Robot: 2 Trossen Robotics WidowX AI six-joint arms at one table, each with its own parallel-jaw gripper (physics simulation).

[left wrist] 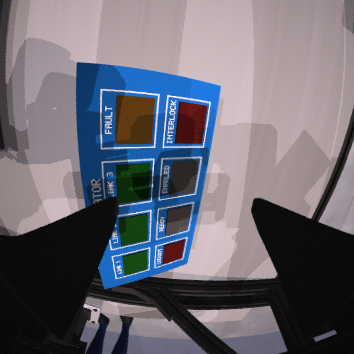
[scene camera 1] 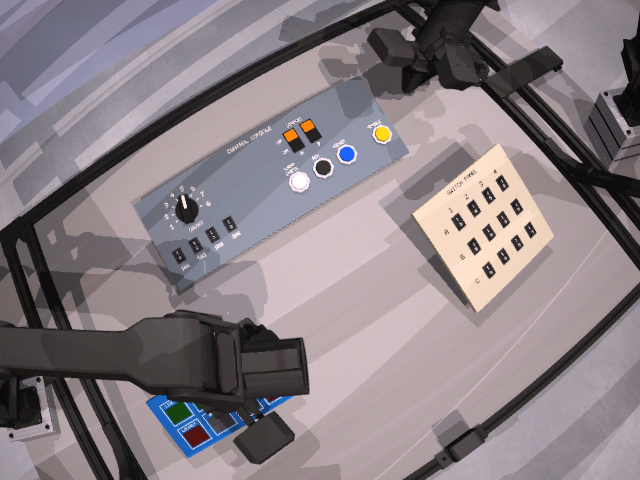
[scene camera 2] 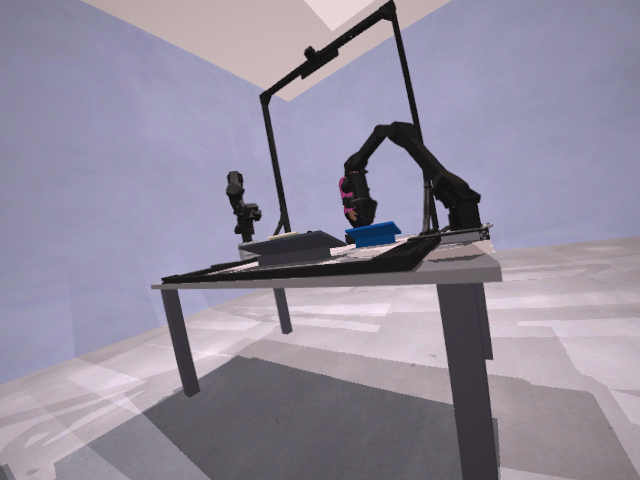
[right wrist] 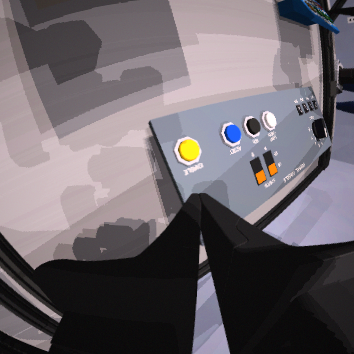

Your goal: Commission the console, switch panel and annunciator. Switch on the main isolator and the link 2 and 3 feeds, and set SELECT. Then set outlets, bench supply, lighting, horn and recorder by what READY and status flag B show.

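Where they show: left gripper, fingertip midpoint: (left wrist: 185, 204) (scene camera 2: 368, 224); right gripper, fingertip midpoint: (scene camera 1: 404, 91) (scene camera 2: 253, 234) (right wrist: 197, 199); left arm's base at its link origin: (scene camera 1: 25, 408) (scene camera 2: 466, 228) (right wrist: 340, 75); right arm's base at its link origin: (scene camera 1: 633, 109) (scene camera 2: 247, 242).
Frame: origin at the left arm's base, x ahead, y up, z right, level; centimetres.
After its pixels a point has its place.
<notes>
The grey console (scene camera 1: 248, 186) @[z -21.9, x 48.3, y 3.9 cm] (right wrist: 215, 167) @[z -26.2, x 66.8, y 3.8 cm] has its black SELECT knob (scene camera 1: 186, 209) @[z -20.3, x 38.7, y 6.4 cm] pointing at about 5. Status flags A (scene camera 1: 293, 140) @[z -26.5, x 56.9, y 5.0 cm] and B (scene camera 1: 310, 130) @[z -27.3, x 59.8, y 5.0 cm] both show orange at the UP end. The beige switch panel (scene camera 1: 444, 248) @[z -2.0, x 70.8, y 6.0 cm] is at the right; its rocker positions are too small to tell. On the blue annunciator (left wrist: 145, 80) @[z 4.0, x 44.5, y 3.6 cm] (scene camera 2: 374, 235) @[z 8.5, x 36.5, y 1.1 cm], READY (left wrist: 177, 221) @[z 10.1, x 34.3, y 2.0 cm] and ENABLED are grey, FAULT is dull amber, the LINK lamps are green, INTERLOCK and LOCKOUT are dark red. My left gripper (left wrist: 185, 204) @[z 9.0, x 38.7, y 6.0 cm] is open and empty above it. My right gripper (right wrist: 197, 199) @[z -25.2, x 74.5, y 11.0 cm] is shut and empty near the console's far right corner.
The left arm covers much of the annunciator in scene camera 1. Black frame rails (scene camera 1: 206, 116) border the table. An overhead frame (scene camera 2: 271, 155) @[z 10.5, x 105.6, y 60.8 cm] rises behind the table in scene camera 2, with a person in pink (scene camera 2: 343, 187) partly hidden behind the left arm.
</notes>
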